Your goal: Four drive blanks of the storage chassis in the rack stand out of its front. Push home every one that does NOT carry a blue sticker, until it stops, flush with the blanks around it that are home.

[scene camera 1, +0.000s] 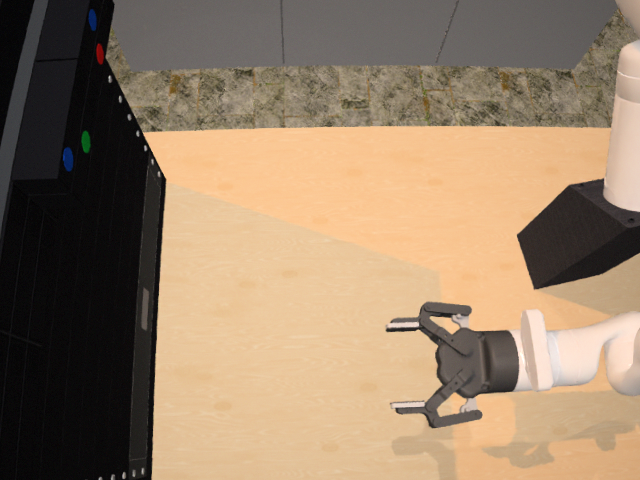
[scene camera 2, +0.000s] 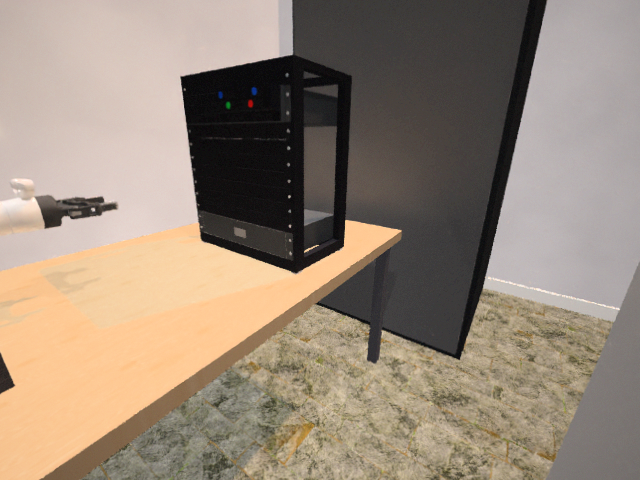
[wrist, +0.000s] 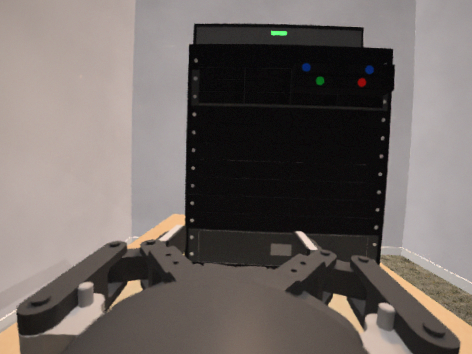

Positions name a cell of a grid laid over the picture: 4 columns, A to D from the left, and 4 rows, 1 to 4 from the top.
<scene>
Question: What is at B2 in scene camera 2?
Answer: A black rack.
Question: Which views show my gripper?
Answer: Scene camera 1, scene camera 2 and the wrist view: all of them.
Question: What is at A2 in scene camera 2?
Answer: My gripper.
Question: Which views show the black rack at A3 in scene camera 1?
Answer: Scene camera 1, scene camera 2 and the wrist view: all of them.
</scene>
